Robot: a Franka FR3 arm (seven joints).
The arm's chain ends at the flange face. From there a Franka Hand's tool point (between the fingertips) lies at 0.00 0.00 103.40 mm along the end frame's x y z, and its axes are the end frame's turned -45 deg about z.
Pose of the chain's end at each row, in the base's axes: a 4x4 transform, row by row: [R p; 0 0 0 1], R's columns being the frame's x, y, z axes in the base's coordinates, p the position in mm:
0.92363, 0.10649, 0.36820, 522.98; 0.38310, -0.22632, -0.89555, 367.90; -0.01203, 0.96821, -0.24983, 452.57; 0, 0, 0, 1
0.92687, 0.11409, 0.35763, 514.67; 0.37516, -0.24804, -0.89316, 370.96; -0.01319, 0.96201, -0.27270, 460.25; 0, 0, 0, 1
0.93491, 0.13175, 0.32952, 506.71; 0.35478, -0.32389, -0.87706, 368.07; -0.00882, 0.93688, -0.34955, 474.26; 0, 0, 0, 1
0.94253, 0.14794, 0.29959, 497.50; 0.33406, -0.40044, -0.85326, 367.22; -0.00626, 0.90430, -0.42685, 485.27; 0, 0, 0, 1
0.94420, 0.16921, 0.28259, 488.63; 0.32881, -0.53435, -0.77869, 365.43; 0.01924, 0.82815, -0.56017, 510.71; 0, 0, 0, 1
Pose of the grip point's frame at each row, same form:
0.57781, 0.72840, 0.36820, 561.05; 0.43093, 0.11086, -0.89555, 275.30; -0.69313, 0.67612, -0.24983, 426.74; 0, 0, 0, 1
0.57472, 0.73607, 0.35763, 551.65; 0.44067, 0.08989, -0.89316, 278.61; -0.68957, 0.67092, -0.27270, 432.05; 0, 0, 0, 1
0.56792, 0.75424, 0.32952, 540.78; 0.47989, 0.02184, -0.87706, 277.38; -0.66871, 0.65624, -0.34955, 438.12; 0, 0, 0, 1
0.56186, 0.77108, 0.29959, 528.48; 0.51937, -0.04694, -0.85326, 278.99; -0.64386, 0.63501, -0.42685, 441.13; 0, 0, 0, 1
0.54800, 0.78730, 0.28259, 517.85; 0.61035, -0.14534, -0.77869, 284.91; -0.57199, 0.59920, -0.56017, 452.79; 0, 0, 0, 1

